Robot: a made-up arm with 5 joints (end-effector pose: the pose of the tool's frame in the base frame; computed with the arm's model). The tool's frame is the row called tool. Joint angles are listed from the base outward.
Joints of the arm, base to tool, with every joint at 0 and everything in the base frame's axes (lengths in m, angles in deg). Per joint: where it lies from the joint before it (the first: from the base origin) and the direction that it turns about. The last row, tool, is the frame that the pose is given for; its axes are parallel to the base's.
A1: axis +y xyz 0 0 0.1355
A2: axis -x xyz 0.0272 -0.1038 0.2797
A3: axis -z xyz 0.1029 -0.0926 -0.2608
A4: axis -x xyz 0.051 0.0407 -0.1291
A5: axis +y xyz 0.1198 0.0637 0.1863
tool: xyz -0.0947 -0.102 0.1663
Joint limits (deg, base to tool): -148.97..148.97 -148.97..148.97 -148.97..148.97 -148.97..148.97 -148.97..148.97
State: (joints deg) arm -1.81 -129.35 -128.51 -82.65 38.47
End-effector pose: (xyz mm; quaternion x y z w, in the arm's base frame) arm 245.6 16.5 875.7 -0.1073 0.3765 -0.9202 0.0014
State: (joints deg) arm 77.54 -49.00 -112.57 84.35 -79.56
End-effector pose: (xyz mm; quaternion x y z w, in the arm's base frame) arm -67.5 45.6 134.4 0.2893 -0.7730 0.2306 0.5153
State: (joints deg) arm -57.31 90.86 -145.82 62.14 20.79
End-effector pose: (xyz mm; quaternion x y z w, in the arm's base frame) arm -596.2 -279.8 297.0 -0.8053 0.2036 0.5391 0.1394
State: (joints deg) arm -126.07 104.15 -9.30 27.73 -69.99
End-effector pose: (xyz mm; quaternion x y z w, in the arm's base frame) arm -345.5 -327.8 7.3 0.8332 0.4094 0.3716 0.0071
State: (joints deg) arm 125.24 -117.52 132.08 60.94 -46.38
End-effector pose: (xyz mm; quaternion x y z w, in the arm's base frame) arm -25.4 219.6 -222.8 -0.0018 -0.9329 0.1928 0.3041
